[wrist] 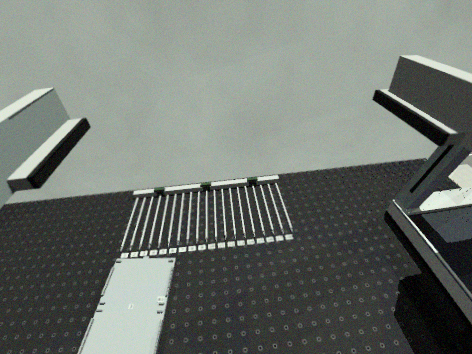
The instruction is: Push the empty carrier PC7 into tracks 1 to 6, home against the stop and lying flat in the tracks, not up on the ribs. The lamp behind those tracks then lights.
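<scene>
A flat, pale empty carrier (135, 295) lies at the lower left. Its far end is just in front of the number tiles (148, 253) of the leftmost tracks, and its near end is cut off by the frame; its label is too small to read. The tracks (206, 215) are thin pale ribs running back to a white stop bar (182, 188). A small dark green lamp (159, 190) sits behind the leftmost tracks and looks unlit. My gripper (232, 89) is open, its fingers wide apart at the left and right of the view, with nothing between them.
Two more dark green lamps (205, 186) (252, 180) sit along the stop bar. A grey-framed structure (435, 247) with an upright post stands at the right and casts a dark shadow. The dark dotted deck (300, 300) ends behind the tracks at a grey background.
</scene>
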